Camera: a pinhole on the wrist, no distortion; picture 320 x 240 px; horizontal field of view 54.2 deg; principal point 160.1 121.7 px. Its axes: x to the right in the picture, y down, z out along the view. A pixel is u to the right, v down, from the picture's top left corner.
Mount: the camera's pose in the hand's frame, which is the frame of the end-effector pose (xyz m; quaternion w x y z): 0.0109 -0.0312 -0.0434 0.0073 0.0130 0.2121 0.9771
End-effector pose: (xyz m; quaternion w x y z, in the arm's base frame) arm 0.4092 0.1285 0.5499 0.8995 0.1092 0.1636 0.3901
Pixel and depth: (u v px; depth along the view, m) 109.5 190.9 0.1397
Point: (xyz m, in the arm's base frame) 0.4708 0.1481 0.6301
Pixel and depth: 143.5 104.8 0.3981
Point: 0.4527 0.2421 0.8758
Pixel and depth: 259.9 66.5 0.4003
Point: 0.3194 0.1663 0.9086
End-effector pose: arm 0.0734 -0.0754 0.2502 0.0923 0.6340 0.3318 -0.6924
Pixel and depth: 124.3 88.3 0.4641
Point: -0.1196 -0.4150 0.0984
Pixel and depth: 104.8 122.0 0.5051
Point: -0.1890 -0.4148 0.0724
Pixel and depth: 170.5 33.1 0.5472
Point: -0.0624 -0.5547 0.1163
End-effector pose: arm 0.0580 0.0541 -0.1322 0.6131 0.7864 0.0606 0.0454
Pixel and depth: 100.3 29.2 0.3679
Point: 0.1939 -0.2191 0.0201
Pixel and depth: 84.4 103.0 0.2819
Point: 0.1781 -0.1528 -0.0858
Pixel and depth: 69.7 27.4 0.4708
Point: 0.2763 -0.3011 0.0701
